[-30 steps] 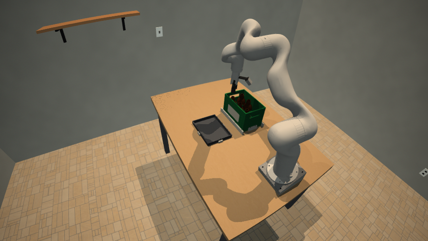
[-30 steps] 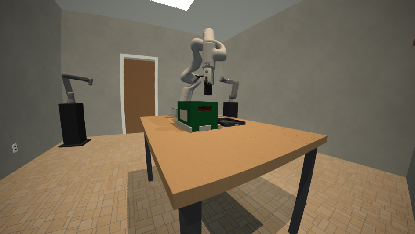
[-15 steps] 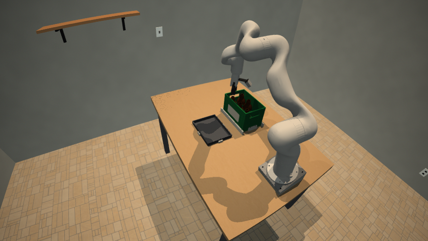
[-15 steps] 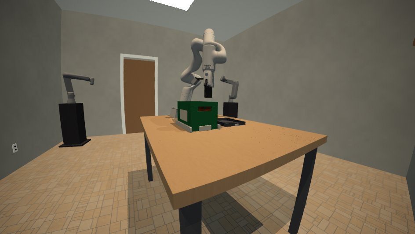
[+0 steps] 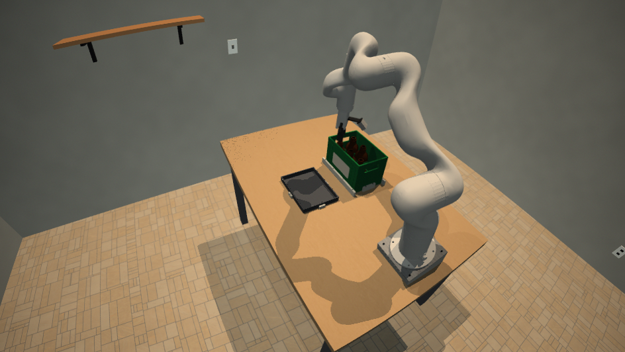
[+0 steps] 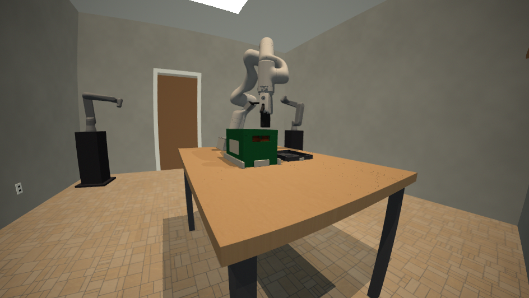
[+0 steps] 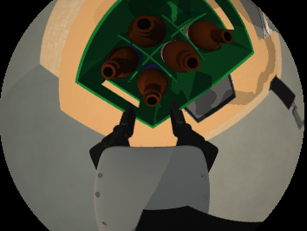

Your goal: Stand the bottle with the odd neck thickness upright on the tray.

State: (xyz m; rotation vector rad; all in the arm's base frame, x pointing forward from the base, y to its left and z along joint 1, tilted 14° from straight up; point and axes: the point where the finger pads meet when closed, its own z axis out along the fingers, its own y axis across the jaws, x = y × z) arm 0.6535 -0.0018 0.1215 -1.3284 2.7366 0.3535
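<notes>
The green crate lies 120 mm below my hand, 80 mm behind it and 60 mm to the right of it. From my hand the other things lie so: brown bottle: 170 mm behind, 120 mm below, 30 mm to the right; then black tray: 220 mm to the left, 190 mm below, 130 mm behind.
</notes>
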